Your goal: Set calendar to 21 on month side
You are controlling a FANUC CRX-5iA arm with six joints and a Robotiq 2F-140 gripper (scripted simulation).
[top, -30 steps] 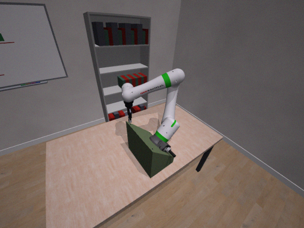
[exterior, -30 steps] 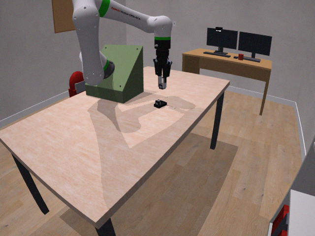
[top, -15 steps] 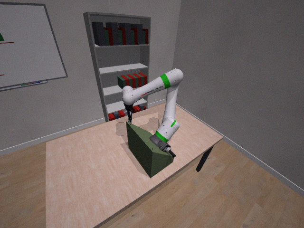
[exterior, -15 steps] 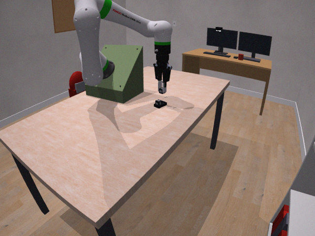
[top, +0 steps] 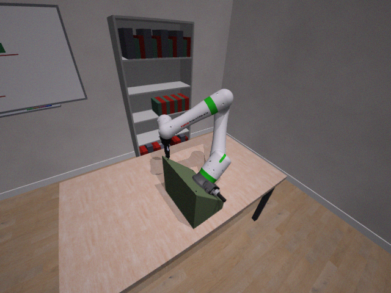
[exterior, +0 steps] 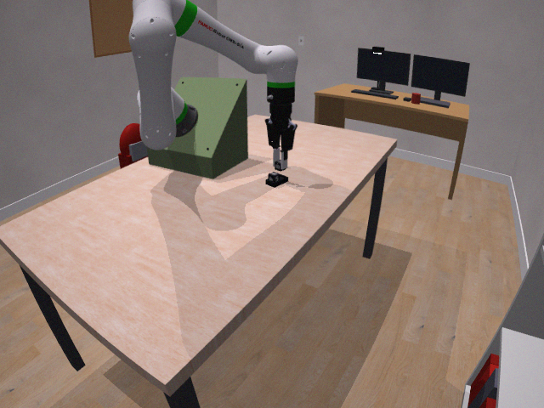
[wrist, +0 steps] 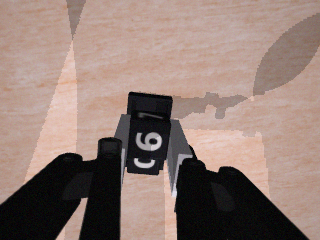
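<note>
My hand is 10 mm past the black tray, 20 mm to the left of it and 80 mm above it.
</note>
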